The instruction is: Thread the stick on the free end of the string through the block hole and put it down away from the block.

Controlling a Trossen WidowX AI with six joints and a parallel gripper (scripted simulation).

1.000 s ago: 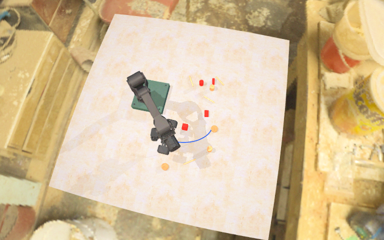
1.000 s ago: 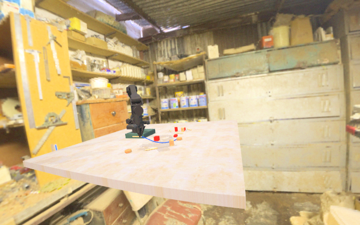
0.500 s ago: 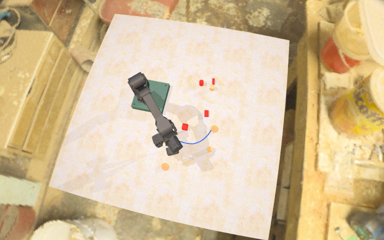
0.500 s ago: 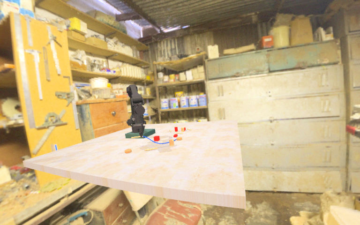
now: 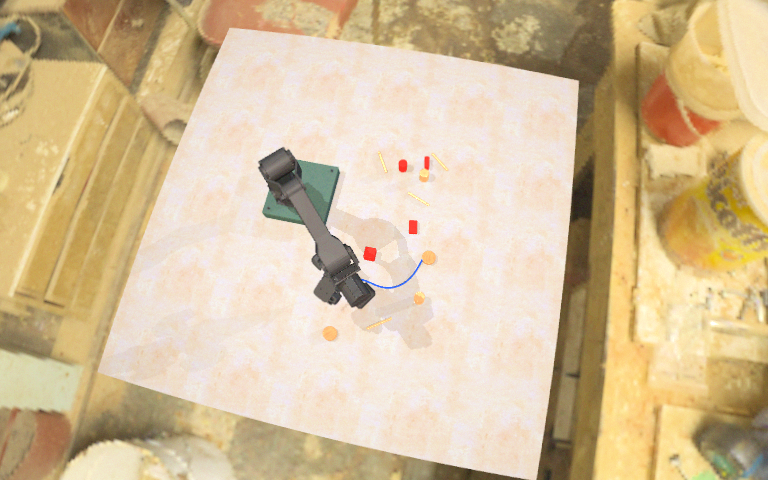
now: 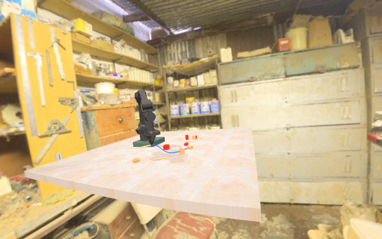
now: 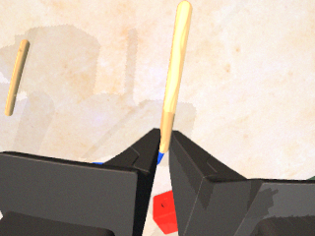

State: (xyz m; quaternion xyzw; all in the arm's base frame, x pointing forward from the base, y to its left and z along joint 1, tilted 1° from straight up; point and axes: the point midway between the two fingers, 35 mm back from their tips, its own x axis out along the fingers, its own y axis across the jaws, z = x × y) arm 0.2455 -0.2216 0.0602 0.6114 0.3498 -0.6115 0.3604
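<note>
Right now my gripper tip is 10 mm past the thin wooden stick and 10 mm to the left of it. The rest, counted from my gripper tip: red block 40 mm ahead, 110 mm to the left, 40 mm below; flat disc 10 mm behind, 140 mm to the right, 50 mm below; round wooden button 200 mm ahead, 150 mm to the left, 50 mm below.
</note>
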